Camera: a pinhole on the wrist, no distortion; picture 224 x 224 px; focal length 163.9 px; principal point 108.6 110.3 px. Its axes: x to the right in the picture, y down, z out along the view. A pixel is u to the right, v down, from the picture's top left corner.
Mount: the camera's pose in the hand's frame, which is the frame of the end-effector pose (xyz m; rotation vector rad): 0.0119 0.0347 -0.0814 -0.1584 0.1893 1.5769
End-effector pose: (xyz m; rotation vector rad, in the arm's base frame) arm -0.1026 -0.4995 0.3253 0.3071 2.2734 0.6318
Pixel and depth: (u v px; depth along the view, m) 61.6 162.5 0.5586
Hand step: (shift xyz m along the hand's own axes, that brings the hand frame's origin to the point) -0.1534 -0.0010 0.5023
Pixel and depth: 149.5 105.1 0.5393
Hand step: 0.0367 0.2845 0.4148
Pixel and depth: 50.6 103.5 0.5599
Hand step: 0.0482 -0.0355 0.5077
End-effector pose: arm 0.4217 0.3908 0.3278 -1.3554 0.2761 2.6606
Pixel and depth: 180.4 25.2 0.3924
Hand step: 0.2200 0.2907 0.2595
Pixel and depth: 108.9 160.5 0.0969
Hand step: -0.0160 0.0558 0.0137
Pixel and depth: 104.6 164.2 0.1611
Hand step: -0.0381 0.0656 0.0777
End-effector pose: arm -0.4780 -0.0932 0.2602 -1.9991 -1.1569 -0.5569
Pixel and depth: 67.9 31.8 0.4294
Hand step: 0.2269 0.0271 0.3565
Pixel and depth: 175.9 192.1 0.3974
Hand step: -0.1817 0.2789 0.2747
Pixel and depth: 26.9 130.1 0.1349
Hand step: -0.0009 -0.0015 0.0653
